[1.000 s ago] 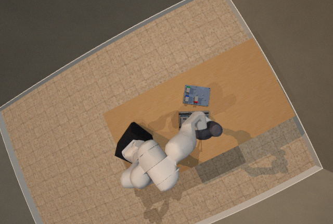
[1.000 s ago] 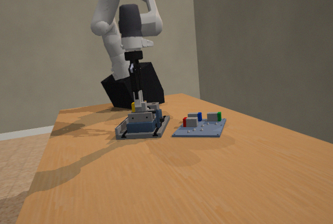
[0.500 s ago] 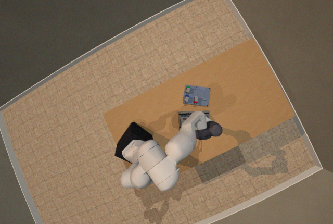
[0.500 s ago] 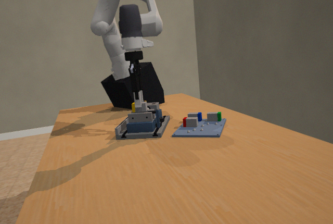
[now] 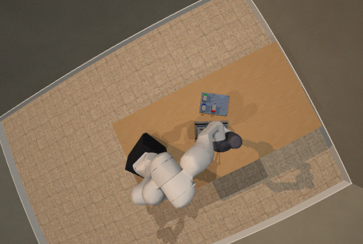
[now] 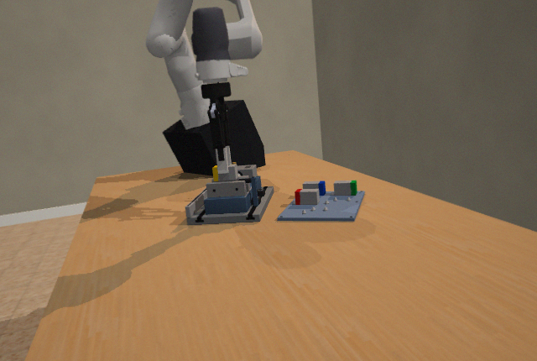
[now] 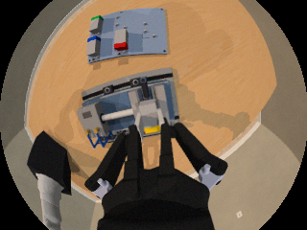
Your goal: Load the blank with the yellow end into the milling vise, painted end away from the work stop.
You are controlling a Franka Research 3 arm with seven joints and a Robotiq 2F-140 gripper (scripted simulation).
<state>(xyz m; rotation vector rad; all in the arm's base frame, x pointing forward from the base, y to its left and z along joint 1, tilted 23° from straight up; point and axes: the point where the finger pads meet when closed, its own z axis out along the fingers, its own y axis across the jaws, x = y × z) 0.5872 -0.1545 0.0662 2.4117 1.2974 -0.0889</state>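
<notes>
Right now the yellow-ended blank is 40 mm below my hand. From my hand the other things lie so: infeed plate (120 mm ahead, 230 mm to the left, 150 mm below); red-ended blank (90 mm ahead, 200 mm to the left, 120 mm below); blue-ended blank (20 mm ahead, 260 mm to the left, 120 mm below).
</notes>
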